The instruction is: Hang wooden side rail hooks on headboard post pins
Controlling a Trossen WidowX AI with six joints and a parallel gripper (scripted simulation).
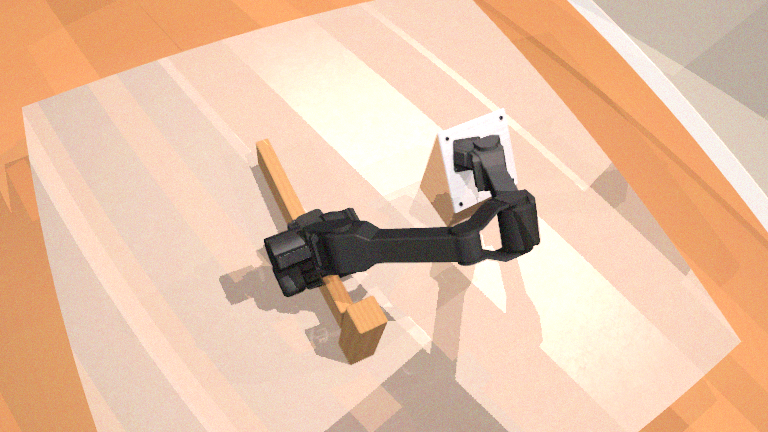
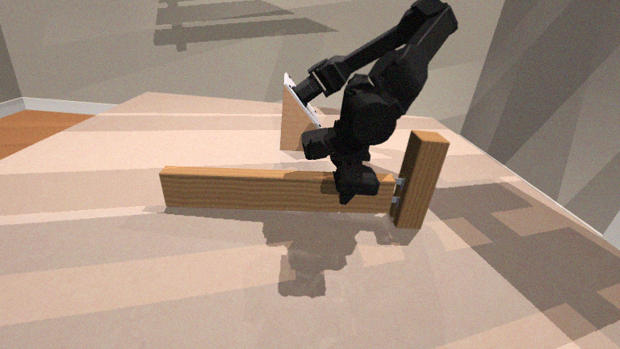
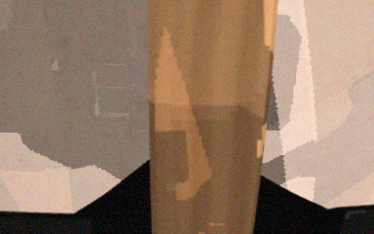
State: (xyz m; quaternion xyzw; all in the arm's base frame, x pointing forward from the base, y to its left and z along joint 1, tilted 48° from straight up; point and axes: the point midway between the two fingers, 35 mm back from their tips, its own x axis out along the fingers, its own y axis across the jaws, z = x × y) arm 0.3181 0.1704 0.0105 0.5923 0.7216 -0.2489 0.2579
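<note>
My gripper tip is now 10 mm past the headboard post, 130 mm to the right of it and 40 mm below it.
</note>
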